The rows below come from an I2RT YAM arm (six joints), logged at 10 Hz.
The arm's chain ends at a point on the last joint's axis. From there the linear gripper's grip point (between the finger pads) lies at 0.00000 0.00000 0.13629 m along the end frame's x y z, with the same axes.
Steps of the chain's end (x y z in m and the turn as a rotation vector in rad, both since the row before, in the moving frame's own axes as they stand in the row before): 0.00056, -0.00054, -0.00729, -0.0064, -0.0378, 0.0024; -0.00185, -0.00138, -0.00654, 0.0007, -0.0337, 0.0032; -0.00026, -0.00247, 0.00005, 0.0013, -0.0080, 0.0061; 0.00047, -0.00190, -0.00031, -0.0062, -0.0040, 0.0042; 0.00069, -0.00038, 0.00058, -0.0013, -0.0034, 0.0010; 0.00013, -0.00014, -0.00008, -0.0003, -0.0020, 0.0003; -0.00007, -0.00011, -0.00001, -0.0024, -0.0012, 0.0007
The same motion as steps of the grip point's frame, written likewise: -0.00459, 0.00033, -0.00739, -0.0064, -0.0378, 0.0024; -0.00644, -0.00148, -0.00662, 0.0007, -0.0337, 0.0032; -0.00135, -0.00265, 0.00005, 0.0013, -0.0080, 0.0061; -0.00008, -0.00106, -0.00031, -0.0062, -0.0040, 0.0042; 0.00023, -0.00020, 0.00058, -0.0013, -0.0034, 0.0010; -0.00014, -0.00010, -0.00008, -0.0003, -0.0020, 0.0003; -0.00023, 0.00022, -0.00001, -0.0024, -0.0012, 0.0007
